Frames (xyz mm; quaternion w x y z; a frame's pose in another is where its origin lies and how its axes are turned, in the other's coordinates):
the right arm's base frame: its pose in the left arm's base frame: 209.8 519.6 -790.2 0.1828 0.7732 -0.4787 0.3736
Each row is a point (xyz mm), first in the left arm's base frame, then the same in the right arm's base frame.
Working: the left arm's base frame: its pose in the right arm's base frame: 853.4 371.4 -268.6 0.1828 -0.7732 0.4787 -0.3736

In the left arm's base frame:
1: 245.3 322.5 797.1
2: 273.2 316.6 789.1
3: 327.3 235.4 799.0
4: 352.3 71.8 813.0
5: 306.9 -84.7 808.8
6: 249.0 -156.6 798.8
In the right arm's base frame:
1: 1323.2 -56.6 -897.6
2: 1328.0 -77.7 -877.3
3: 1398.7 -87.3 -810.0
4: 1514.6 -32.6 -704.4
5: 1594.0 81.9 -619.7
6: 1614.6 167.5 -590.4

